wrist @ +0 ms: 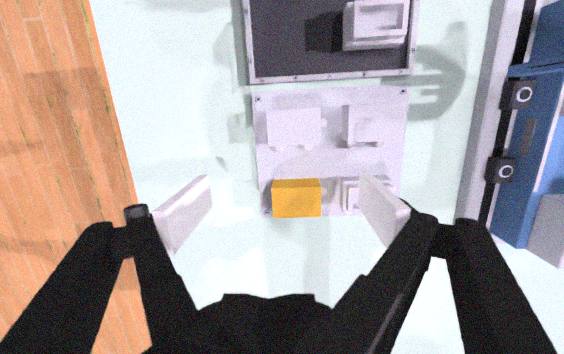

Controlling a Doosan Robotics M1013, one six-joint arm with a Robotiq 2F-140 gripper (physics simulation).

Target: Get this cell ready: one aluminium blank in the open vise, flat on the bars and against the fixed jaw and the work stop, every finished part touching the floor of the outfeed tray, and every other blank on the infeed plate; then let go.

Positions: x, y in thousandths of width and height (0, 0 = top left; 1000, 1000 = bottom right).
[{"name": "gripper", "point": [503, 535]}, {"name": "infeed plate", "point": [586, 453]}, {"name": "outfeed tray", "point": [499, 134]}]
